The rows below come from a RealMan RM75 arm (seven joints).
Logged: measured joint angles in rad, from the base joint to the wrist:
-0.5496, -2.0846, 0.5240, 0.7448, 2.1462, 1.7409, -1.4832
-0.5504, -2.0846, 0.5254, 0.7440, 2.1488, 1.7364, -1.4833
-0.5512, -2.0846, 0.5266, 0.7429, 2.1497, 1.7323, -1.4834
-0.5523, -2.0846, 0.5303, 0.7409, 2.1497, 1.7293, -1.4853
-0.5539, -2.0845, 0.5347, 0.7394, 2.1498, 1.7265, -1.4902
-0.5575, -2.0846, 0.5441, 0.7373, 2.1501, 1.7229, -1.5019
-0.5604, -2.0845, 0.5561, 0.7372, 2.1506, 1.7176, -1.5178
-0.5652, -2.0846, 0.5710, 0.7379, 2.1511, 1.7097, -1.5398
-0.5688, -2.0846, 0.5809, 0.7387, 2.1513, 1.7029, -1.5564
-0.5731, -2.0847, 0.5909, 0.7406, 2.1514, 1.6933, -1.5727
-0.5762, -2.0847, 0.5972, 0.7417, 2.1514, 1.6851, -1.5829
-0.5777, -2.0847, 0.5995, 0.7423, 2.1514, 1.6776, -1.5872
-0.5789, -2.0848, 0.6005, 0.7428, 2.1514, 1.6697, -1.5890
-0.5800, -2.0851, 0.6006, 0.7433, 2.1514, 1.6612, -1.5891
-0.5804, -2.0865, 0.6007, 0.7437, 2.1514, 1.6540, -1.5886
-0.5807, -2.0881, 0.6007, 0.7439, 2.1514, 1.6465, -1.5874
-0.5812, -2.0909, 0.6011, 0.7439, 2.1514, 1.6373, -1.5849
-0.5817, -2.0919, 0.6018, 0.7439, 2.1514, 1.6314, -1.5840
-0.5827, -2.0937, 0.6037, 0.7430, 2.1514, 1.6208, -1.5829
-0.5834, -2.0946, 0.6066, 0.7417, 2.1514, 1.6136, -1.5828
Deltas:
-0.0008, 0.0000, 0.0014, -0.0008, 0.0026, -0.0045, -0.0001
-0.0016, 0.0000, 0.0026, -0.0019, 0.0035, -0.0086, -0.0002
-0.0027, 0.0000, 0.0063, -0.0039, 0.0035, -0.0116, -0.0021
-0.0043, 0.0001, 0.0107, -0.0054, 0.0036, -0.0144, -0.0070
-0.0079, 0.0000, 0.0201, -0.0075, 0.0039, -0.0180, -0.0187
-0.0108, 0.0001, 0.0321, -0.0076, 0.0044, -0.0233, -0.0346
-0.0156, 0.0000, 0.0470, -0.0069, 0.0049, -0.0312, -0.0566
-0.0192, 0.0000, 0.0569, -0.0061, 0.0051, -0.0380, -0.0732
-0.0235, -0.0001, 0.0669, -0.0042, 0.0052, -0.0476, -0.0895
-0.0266, -0.0001, 0.0732, -0.0031, 0.0052, -0.0558, -0.0997
-0.0281, -0.0001, 0.0755, -0.0025, 0.0052, -0.0633, -0.1040
-0.0293, -0.0002, 0.0765, -0.0020, 0.0052, -0.0712, -0.1058
-0.0304, -0.0005, 0.0766, -0.0015, 0.0052, -0.0797, -0.1059
-0.0308, -0.0019, 0.0767, -0.0011, 0.0052, -0.0869, -0.1054
-0.0311, -0.0035, 0.0767, -0.0009, 0.0052, -0.0944, -0.1042
-0.0316, -0.0063, 0.0771, -0.0009, 0.0052, -0.1036, -0.1017
-0.0321, -0.0073, 0.0778, -0.0009, 0.0052, -0.1095, -0.1008
-0.0331, -0.0091, 0.0797, -0.0018, 0.0052, -0.1201, -0.0997
-0.0338, -0.0100, 0.0826, -0.0031, 0.0052, -0.1273, -0.0996

